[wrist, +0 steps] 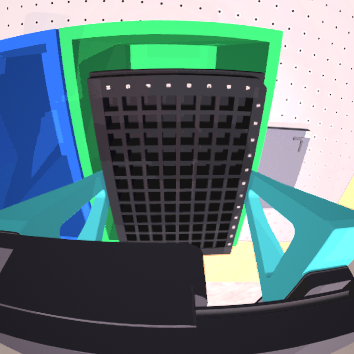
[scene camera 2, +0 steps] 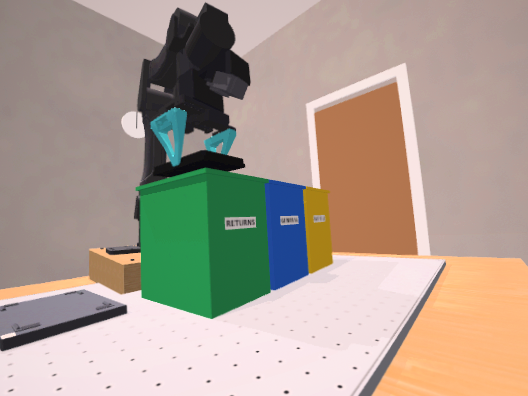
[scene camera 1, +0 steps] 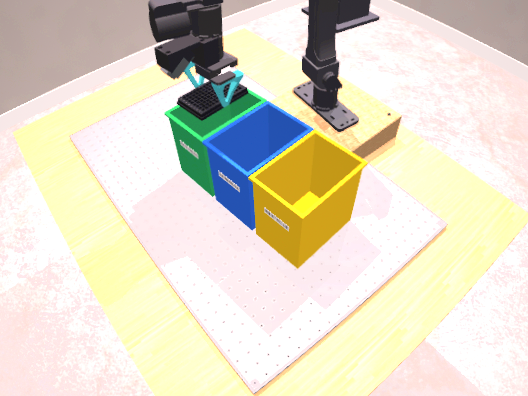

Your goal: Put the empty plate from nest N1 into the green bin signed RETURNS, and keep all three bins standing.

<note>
In view: my gripper [scene camera 2: 199, 170], a green bin [scene camera 2: 203, 234], a blue bin [scene camera 1: 237, 151], a black plate [scene camera 2: 202, 159], a yellow bin [scene camera 1: 303, 197] and a grey nest [wrist: 279, 159].
The green bin shows as well in the wrist view [wrist: 130, 44] and in scene camera 1 [scene camera 1: 189, 132]. The blue bin shows as well in the wrist view [wrist: 46, 157] and in scene camera 2 [scene camera 2: 288, 262]. The black plate shows as well in the wrist view [wrist: 176, 145] and in scene camera 1 [scene camera 1: 202, 102].
</note>
